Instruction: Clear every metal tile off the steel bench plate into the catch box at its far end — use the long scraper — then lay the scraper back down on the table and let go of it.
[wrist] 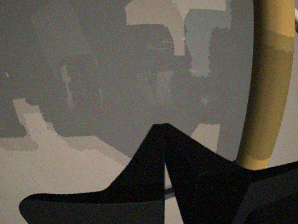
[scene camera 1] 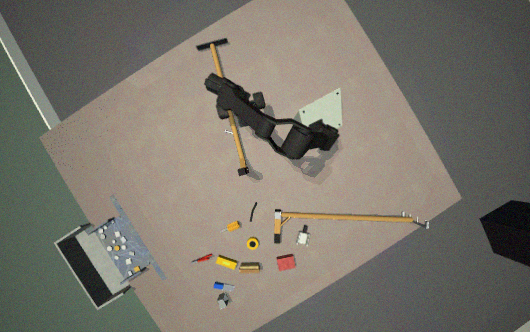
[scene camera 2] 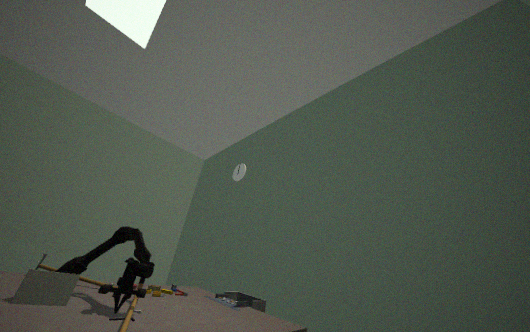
Labels:
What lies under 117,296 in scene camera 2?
My gripper.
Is my gripper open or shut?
Shut.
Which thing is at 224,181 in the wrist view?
My gripper.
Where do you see a long scraper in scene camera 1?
243,170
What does my gripper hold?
Nothing.

